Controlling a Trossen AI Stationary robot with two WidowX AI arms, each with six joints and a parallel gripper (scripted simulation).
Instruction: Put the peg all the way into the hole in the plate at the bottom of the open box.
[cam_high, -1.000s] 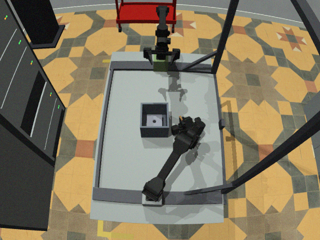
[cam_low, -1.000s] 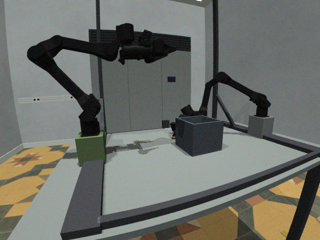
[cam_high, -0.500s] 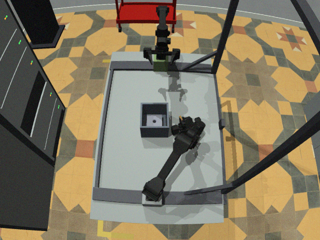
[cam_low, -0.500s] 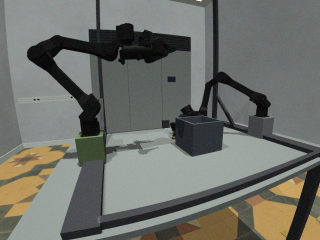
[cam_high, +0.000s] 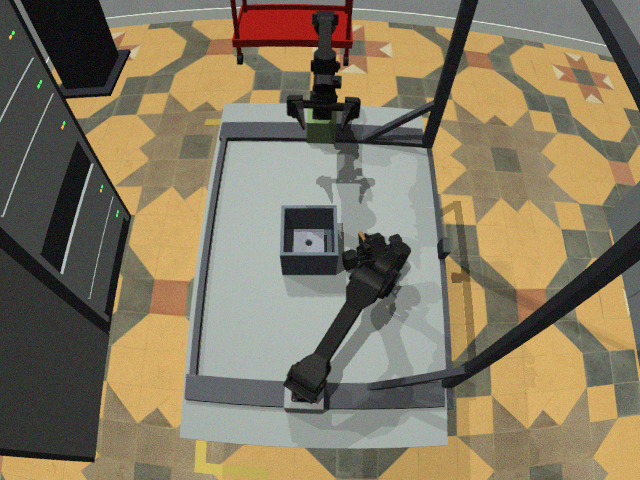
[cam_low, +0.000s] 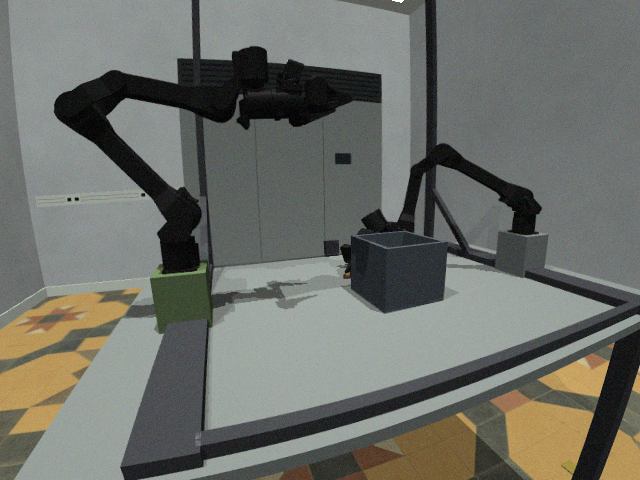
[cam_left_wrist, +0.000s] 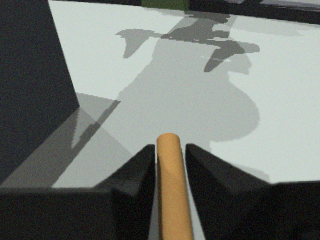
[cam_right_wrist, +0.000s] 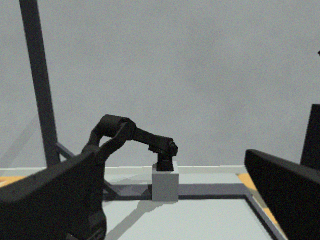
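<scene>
My left gripper is now 2 cm above the peg. Also, from my left hand: light plate: 17 cm ahead, 3 cm to the left, 2 cm above.
</scene>
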